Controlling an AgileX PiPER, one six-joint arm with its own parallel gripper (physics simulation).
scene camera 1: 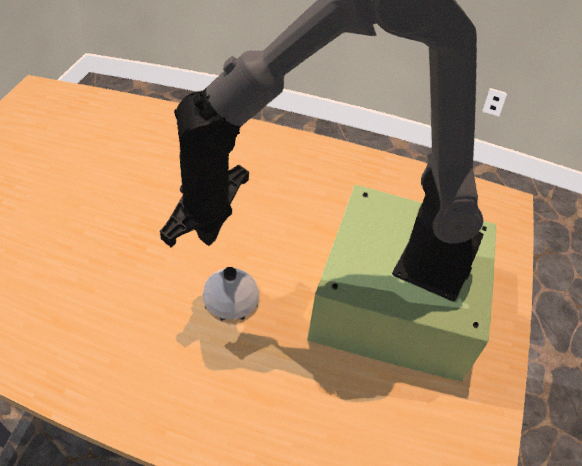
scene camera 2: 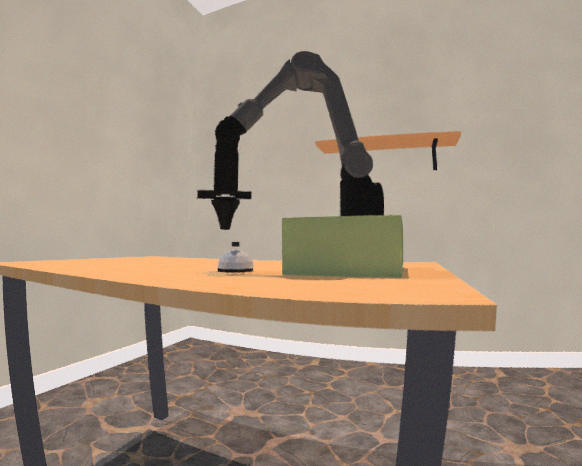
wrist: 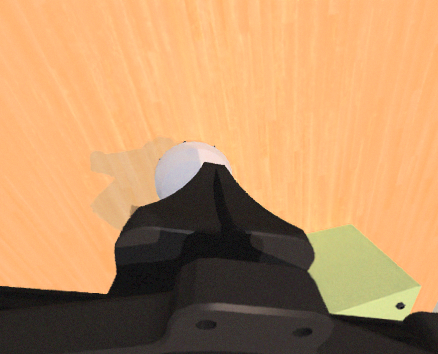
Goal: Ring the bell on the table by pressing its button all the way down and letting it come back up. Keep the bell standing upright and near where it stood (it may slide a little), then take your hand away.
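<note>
A silver-white bell (scene camera 1: 231, 297) (scene camera 2: 235, 262) (wrist: 180, 170) stands upright on the table (scene camera 1: 125, 320) (scene camera 2: 350, 290). Its black button (scene camera 1: 229, 273) (scene camera 2: 235, 244) is up on top of the dome; in the wrist view the button is hidden behind the fingers. My gripper (scene camera 1: 209, 242) (scene camera 2: 225, 228) (wrist: 211, 177) is shut and empty, pointing down. Its fingertips are a little above the button and apart from it, slightly left of it in the second scene view. In the wrist view the fingertips overlap the near part of the dome.
A green block (scene camera 1: 390, 320) (scene camera 2: 342, 246) (wrist: 360, 270) carries the arm's base and stands to the right of the bell. A wooden shelf (scene camera 2: 410, 141) is on the wall behind the arm.
</note>
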